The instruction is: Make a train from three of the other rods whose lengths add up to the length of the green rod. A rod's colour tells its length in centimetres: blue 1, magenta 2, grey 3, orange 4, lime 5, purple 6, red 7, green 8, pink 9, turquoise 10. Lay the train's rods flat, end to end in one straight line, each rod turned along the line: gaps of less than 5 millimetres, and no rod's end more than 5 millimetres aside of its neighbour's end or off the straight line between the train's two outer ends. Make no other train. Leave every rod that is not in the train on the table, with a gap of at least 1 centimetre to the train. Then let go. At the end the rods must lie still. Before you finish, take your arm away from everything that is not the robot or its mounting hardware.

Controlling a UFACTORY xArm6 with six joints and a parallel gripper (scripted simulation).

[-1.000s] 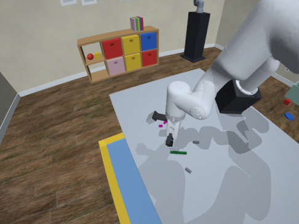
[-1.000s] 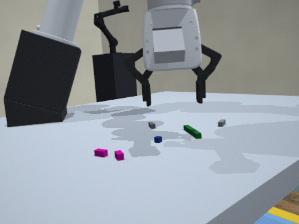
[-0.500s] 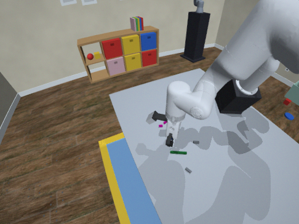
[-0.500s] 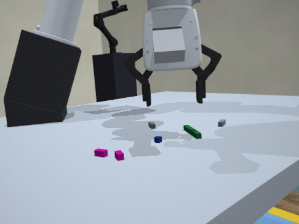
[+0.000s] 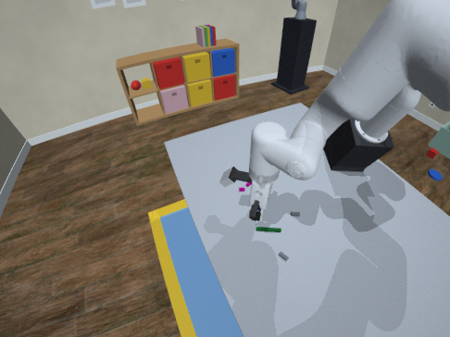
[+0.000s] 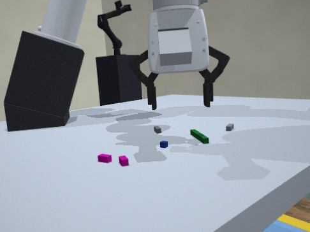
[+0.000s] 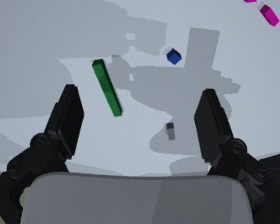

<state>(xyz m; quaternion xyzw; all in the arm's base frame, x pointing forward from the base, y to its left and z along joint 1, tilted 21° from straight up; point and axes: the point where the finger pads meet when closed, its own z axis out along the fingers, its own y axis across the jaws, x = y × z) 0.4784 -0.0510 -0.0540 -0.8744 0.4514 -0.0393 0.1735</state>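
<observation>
The blue rod lies 30 mm behind my hand, 20 mm to the right of it and 70 mm below it. Also, from my hand: green rod: 60 mm to the left, 70 mm below.
</observation>
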